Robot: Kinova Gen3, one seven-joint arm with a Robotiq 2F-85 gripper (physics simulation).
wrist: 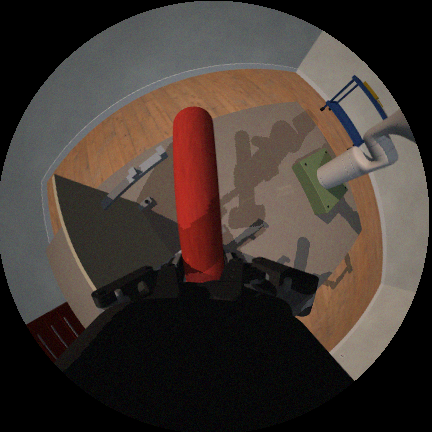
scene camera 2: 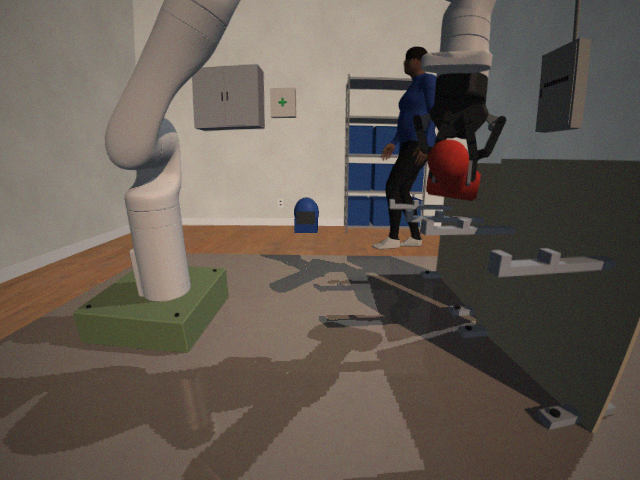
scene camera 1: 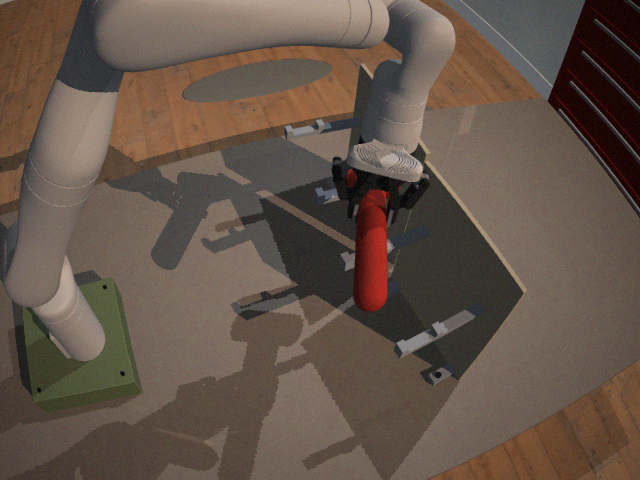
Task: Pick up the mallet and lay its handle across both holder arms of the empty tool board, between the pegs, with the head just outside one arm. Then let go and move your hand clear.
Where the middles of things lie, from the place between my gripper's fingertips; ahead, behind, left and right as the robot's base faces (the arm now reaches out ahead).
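My hand and the red mallet [scene camera 1: 370, 272]: the hand is 20 mm to the left of the mallet and 10 mm below it.
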